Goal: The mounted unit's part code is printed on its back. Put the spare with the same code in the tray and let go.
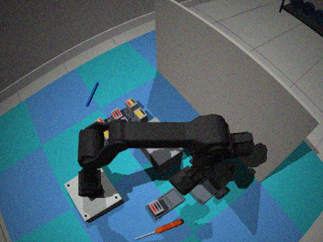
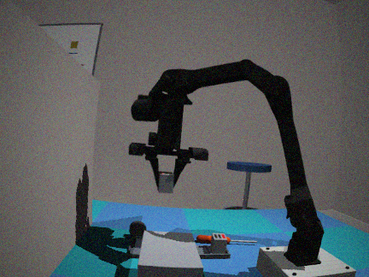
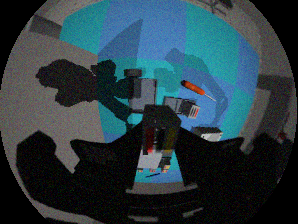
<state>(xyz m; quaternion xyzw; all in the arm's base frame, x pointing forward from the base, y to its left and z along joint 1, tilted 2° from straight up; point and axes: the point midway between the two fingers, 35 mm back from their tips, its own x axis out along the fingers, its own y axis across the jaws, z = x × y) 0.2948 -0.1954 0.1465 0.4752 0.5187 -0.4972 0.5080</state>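
My gripper tip is now 170 mm above the dark grey flat tray and 40 mm short of it. Round my gripper tip: grey spare: 20 mm above; blue pen: 610 mm to the left, 170 mm below, 70 mm behind; tall grey wall panel: 240 mm ahead, 190 mm to the left, 50 mm above.
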